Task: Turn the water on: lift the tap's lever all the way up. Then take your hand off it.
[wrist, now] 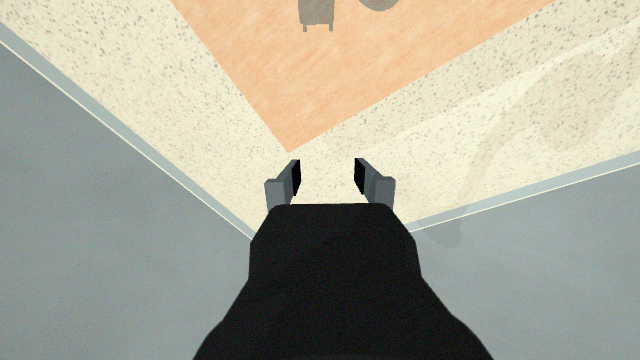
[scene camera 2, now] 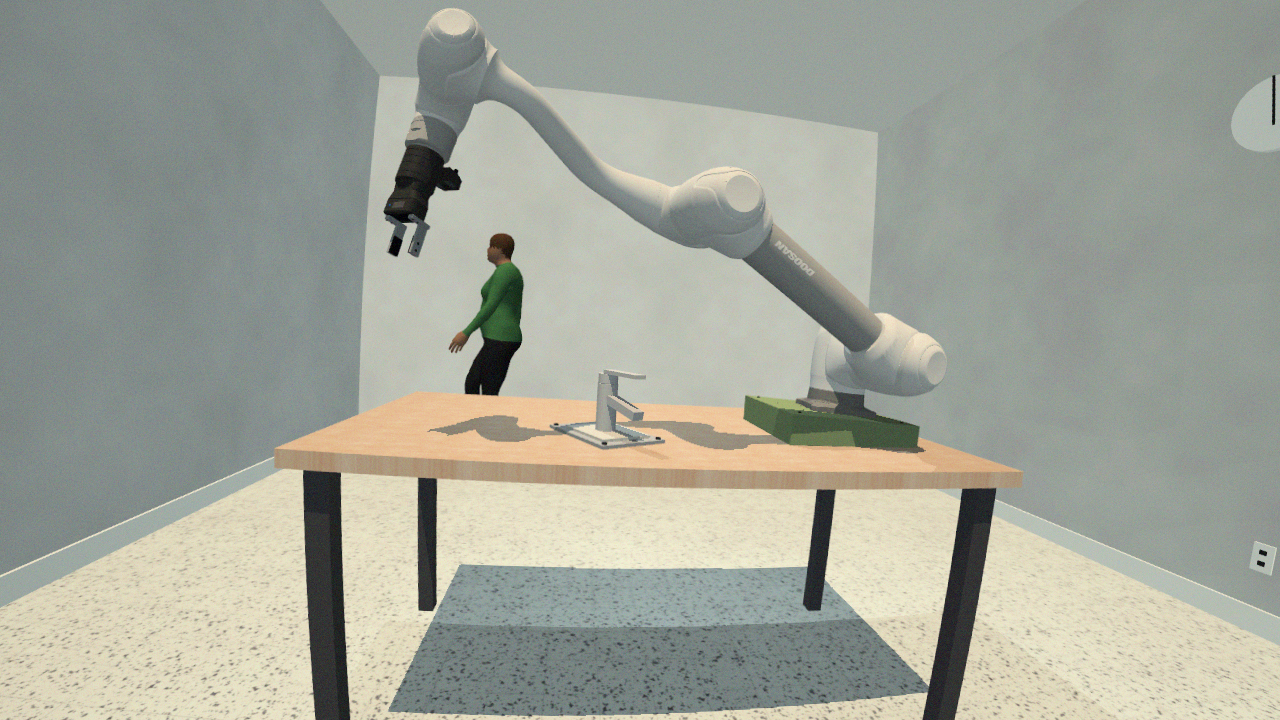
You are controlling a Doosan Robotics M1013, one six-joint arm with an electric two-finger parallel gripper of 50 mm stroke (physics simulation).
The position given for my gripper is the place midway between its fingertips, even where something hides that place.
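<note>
I can see my gripper [scene camera 2: 402, 254], and I find it in the wrist view as well [wrist: 327, 169]. There is a tap [scene camera 2: 605, 429] here, and a base plate [scene camera 2: 562, 428] too.
</note>
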